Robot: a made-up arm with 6 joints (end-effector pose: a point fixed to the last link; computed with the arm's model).
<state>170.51 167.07 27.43 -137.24 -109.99 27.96</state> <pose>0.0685 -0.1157 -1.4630 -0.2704 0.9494 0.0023 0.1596</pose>
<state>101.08 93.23 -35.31 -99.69 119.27 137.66</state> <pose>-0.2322 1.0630 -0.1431 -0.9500 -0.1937 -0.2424 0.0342</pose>
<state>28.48 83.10 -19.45 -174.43 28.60 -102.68</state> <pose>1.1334 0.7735 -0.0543 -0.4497 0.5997 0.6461 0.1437</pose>
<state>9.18 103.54 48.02 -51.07 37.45 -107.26</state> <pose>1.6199 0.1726 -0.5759 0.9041 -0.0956 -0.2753 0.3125</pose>
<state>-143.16 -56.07 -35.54 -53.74 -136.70 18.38</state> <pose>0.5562 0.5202 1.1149 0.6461 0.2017 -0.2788 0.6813</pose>
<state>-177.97 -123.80 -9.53 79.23 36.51 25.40</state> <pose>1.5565 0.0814 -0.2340 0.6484 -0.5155 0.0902 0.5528</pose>
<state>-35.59 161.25 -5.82 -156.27 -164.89 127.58</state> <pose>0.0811 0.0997 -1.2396 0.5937 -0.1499 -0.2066 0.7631</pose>
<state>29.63 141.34 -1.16 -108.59 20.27 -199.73</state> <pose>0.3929 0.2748 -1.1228 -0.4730 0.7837 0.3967 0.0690</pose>
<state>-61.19 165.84 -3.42 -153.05 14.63 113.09</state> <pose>0.0566 0.1561 -1.2484 -0.4241 -0.8369 0.2983 0.1756</pose>
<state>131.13 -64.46 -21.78 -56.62 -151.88 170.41</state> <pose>0.6634 -0.6425 1.0993 -0.1599 0.6364 -0.2964 0.6940</pose>
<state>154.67 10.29 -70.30 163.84 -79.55 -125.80</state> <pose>-0.4027 0.0417 1.2325 -0.1635 -0.4034 0.8445 0.3119</pose>
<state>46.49 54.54 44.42 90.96 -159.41 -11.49</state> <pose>1.1707 1.2367 1.1435 -0.4137 0.5035 -0.6602 0.3734</pose>
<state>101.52 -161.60 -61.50 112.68 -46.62 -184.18</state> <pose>0.0830 -0.6777 -0.7513 -0.9286 0.1085 -0.3465 0.0763</pose>
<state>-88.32 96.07 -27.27 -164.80 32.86 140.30</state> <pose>0.1701 -1.1892 -0.3077 -0.6447 -0.6900 0.3289 0.0073</pose>
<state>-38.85 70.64 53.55 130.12 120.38 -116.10</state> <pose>1.5275 -1.1144 0.6816 0.2255 0.4952 0.5475 0.6358</pose>
